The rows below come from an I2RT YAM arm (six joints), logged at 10 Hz.
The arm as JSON. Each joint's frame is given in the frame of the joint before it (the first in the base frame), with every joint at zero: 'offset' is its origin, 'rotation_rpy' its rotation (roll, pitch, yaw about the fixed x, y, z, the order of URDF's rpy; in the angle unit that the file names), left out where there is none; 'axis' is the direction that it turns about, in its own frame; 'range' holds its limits. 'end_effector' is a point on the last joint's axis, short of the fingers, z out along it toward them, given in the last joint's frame.
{
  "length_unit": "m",
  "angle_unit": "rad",
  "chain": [
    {
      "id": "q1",
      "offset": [
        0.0,
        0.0,
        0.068
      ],
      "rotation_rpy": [
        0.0,
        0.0,
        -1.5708
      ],
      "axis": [
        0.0,
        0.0,
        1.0
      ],
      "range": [
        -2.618,
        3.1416
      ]
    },
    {
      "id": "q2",
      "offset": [
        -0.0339,
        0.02,
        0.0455
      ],
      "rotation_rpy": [
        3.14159,
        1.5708,
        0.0
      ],
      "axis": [
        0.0,
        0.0,
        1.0
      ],
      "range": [
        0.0,
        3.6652
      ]
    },
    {
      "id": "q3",
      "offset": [
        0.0,
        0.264,
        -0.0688
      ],
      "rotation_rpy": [
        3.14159,
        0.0,
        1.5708
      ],
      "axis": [
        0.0,
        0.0,
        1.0
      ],
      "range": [
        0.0,
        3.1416
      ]
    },
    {
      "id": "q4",
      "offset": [
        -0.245,
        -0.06,
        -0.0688
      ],
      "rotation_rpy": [
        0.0,
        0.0,
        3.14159
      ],
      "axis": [
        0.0,
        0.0,
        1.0
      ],
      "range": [
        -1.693,
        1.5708
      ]
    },
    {
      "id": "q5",
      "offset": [
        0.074,
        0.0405,
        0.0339
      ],
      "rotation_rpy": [
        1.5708,
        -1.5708,
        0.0
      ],
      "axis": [
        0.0,
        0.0,
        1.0
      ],
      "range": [
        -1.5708,
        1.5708
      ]
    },
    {
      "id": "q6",
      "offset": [
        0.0,
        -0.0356,
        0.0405
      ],
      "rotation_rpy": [
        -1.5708,
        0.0,
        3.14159
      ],
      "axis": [
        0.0,
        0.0,
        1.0
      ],
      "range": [
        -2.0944,
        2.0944
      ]
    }
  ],
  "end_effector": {
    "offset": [
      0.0,
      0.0,
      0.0
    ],
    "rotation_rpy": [
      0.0,
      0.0,
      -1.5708
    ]
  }
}
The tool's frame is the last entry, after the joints.
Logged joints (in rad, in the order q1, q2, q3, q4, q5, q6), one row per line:
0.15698 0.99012 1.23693 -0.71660 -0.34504 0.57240
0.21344 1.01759 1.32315 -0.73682 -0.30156 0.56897
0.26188 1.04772 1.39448 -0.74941 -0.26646 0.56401
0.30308 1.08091 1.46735 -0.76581 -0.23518 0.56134
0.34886 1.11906 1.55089 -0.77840 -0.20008 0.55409
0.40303 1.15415 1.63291 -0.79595 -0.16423 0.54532
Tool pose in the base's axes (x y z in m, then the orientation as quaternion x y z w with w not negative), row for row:
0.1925 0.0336 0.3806 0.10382 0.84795 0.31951 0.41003
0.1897 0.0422 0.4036 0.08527 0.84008 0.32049 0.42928
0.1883 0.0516 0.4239 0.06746 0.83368 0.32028 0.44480
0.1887 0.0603 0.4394 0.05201 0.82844 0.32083 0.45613
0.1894 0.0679 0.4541 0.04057 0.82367 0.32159 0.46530
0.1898 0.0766 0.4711 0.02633 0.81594 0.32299 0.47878
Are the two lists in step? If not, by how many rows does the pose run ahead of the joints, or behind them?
The pose runs 1 row behind the joints: the pose in row i belongs to the joints in row i - 1.
